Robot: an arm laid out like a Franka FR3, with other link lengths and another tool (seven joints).
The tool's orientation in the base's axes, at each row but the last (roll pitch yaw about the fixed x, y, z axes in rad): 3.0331 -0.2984 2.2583; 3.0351 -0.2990 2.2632; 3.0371 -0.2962 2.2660; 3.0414 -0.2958 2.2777; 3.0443 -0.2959 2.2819; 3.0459 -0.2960 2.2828; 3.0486 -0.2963 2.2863; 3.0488 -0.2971 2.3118; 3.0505 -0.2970 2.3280; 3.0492 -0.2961 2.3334; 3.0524 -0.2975 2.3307; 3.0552 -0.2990 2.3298
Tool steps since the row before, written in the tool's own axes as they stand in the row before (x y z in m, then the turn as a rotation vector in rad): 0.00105 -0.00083 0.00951 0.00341 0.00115 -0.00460; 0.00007 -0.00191 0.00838 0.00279 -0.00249 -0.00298; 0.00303 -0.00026 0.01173 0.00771 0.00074 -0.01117; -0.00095 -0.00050 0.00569 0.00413 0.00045 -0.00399; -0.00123 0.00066 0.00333 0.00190 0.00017 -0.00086; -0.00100 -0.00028 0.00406 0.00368 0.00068 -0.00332; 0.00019 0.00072 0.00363 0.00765 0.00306 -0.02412; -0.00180 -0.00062 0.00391 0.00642 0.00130 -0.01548; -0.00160 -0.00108 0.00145 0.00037 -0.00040 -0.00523; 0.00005 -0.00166 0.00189 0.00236 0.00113 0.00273; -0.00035 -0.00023 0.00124 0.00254 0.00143 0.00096; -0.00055 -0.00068 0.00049 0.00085 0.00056 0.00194
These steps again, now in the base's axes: -0.00226 0.00307 -0.00881 -0.00069 0.00186 0.00549; -0.00242 0.00134 -0.00814 -0.00334 -0.00034 0.00340; -0.00330 0.00546 -0.01030 -0.00296 0.00288 0.01295; -0.00044 0.00062 -0.00574 -0.00177 0.00215 0.00504; 0.00089 0.00047 -0.00347 -0.00096 0.00124 0.00139; -0.00007 0.00025 -0.00418 -0.00139 0.00216 0.00430; 0.00000 0.00161 -0.00334 0.00046 0.00070 0.02547; 0.00019 -0.00059 -0.00430 -0.00118 0.00108 0.01673; 0.00006 -0.00143 -0.00194 0.00016 -0.00144 0.00505; -0.00151 -0.00056 -0.00193 -0.00109 0.00313 -0.00181; -0.00011 -0.00006 -0.00130 -0.00075 0.00298 -0.00005; -0.00021 -0.00070 -0.00068 -0.00041 0.00149 -0.00155
